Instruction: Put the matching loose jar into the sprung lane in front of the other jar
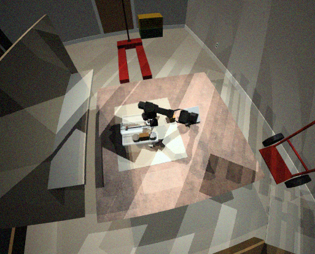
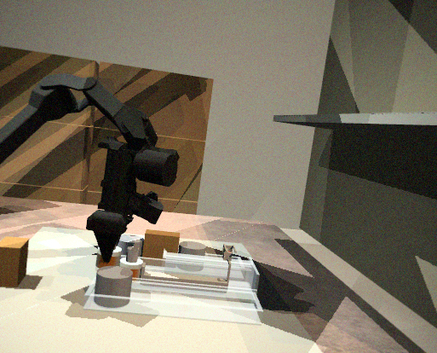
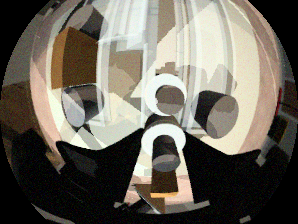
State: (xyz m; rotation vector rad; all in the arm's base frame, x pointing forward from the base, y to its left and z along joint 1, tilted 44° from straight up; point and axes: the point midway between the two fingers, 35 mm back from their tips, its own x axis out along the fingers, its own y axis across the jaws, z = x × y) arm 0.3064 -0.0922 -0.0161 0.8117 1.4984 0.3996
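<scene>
The rack lies 170 mm ahead of my gripper tip, 10 mm to the right of it and 30 mm below it. Also, from my gripper tip: pusher plate: 160 mm ahead.
</scene>
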